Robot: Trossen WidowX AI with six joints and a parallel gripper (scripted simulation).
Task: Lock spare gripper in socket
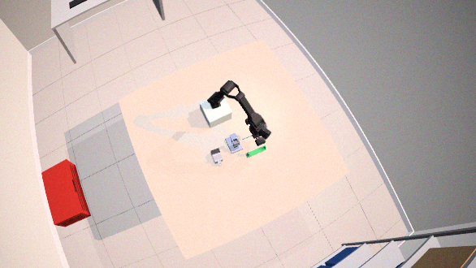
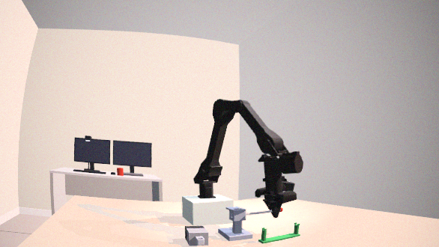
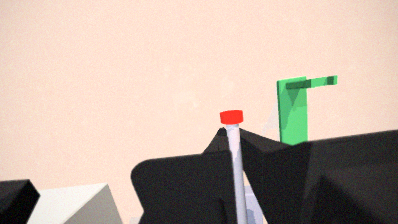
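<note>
Right now the green rack is 90 mm ahead of my gripper tip, 30 mm to the right of it and 30 mm below it. From my gripper tip the other things lie so: socket: 140 mm to the right; then spare gripper: 40 mm ahead, 280 mm to the right, 30 mm below.
</note>
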